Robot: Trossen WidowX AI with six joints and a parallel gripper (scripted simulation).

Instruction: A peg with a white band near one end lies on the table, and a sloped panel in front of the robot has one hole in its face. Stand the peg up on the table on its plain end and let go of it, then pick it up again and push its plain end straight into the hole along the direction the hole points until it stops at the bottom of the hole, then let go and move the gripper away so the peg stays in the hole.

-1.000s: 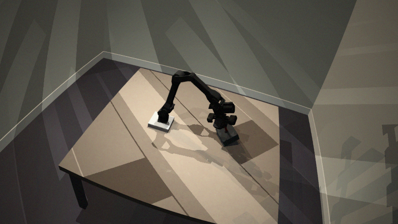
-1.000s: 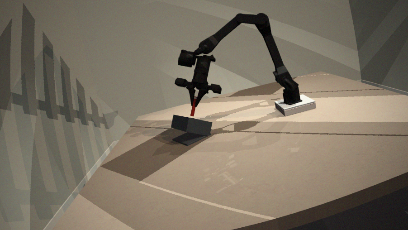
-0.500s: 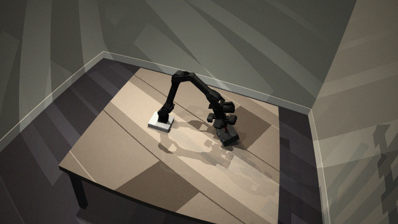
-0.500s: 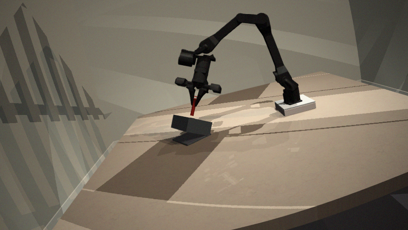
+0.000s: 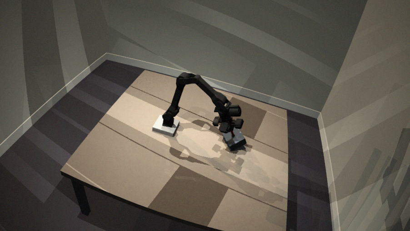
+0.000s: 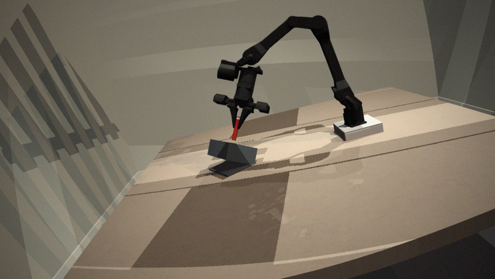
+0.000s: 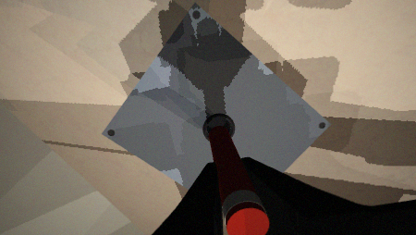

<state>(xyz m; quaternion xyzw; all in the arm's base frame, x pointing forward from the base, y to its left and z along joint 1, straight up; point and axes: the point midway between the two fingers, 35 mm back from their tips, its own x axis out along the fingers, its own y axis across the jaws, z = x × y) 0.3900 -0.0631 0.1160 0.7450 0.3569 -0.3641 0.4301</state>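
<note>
The red peg lies 1 cm to the right of my gripper tip, 1 cm behind it and 1 cm above it. Also, from my gripper tip: dark flat foot 12 cm below, 5 cm ahead, 2 cm to the left; sloped panel 7 cm below, 4 cm ahead, 2 cm to the left.
</note>
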